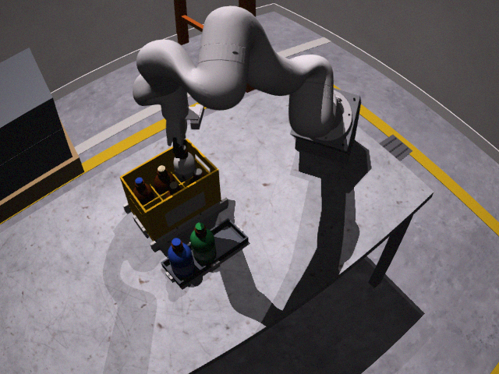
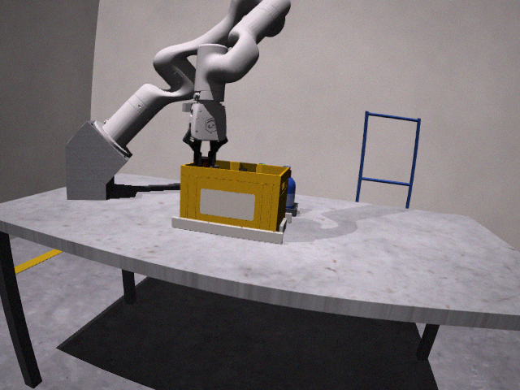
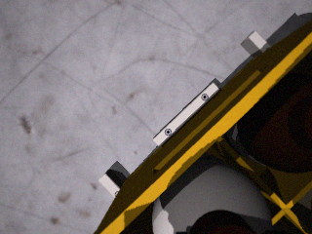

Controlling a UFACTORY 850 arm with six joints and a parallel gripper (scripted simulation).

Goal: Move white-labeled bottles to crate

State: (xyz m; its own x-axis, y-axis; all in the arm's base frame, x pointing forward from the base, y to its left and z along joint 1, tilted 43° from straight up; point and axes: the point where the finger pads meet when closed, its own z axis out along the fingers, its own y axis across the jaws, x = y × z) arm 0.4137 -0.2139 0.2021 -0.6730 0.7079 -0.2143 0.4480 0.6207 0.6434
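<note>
Now: the white-labeled bottle 7 cm below my hand. Also, from my hand: crate 11 cm below, 8 cm ahead, 6 cm to the left; green bottle 28 cm to the left, 11 cm below, 7 cm ahead; blue bottle 30 cm to the left, 15 cm ahead, 11 cm below.
</note>
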